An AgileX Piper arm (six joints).
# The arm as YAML. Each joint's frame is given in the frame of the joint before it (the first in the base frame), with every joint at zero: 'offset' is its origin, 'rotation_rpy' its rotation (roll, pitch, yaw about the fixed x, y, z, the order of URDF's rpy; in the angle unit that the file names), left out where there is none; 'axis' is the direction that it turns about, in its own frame. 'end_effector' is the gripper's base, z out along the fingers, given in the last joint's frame.
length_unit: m
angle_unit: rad
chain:
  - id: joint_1
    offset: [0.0, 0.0, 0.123]
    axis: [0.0, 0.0, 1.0]
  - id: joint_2
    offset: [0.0, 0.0, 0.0]
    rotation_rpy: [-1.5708, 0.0, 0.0]
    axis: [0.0, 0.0, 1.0]
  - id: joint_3
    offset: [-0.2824, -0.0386, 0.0]
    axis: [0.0, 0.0, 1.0]
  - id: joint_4
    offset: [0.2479, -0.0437, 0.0]
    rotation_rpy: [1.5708, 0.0, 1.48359]
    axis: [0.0, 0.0, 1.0]
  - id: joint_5
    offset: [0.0, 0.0, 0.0]
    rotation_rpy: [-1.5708, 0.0, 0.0]
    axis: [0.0, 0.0, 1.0]
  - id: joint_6
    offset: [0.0, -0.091, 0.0]
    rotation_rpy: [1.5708, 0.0, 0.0]
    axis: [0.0, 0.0, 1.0]
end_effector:
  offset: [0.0, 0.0, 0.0]
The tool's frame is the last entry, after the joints.
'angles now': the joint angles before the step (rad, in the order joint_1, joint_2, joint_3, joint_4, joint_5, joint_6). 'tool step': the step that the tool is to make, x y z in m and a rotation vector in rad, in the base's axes. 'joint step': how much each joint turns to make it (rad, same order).
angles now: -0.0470 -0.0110 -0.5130 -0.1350 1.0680 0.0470
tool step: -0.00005 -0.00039 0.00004 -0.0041 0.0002 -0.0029
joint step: -0.0001 0.0000 0.0000 -0.0050 0.0000 0.0000
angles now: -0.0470 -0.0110 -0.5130 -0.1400 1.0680 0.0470
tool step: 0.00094 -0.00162 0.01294 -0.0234 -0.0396 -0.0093
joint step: 0.0000 0.0270 -0.0360 -0.0229 -0.0320 0.0000
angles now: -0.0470 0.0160 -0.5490 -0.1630 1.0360 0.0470
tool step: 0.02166 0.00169 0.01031 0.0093 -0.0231 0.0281
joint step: -0.0001 0.0990 -0.0030 0.0240 -0.1200 0.0000
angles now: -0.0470 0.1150 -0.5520 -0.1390 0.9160 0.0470
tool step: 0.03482 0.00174 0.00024 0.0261 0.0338 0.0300
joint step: 0.0000 0.1520 0.0210 0.0350 -0.1390 0.0000
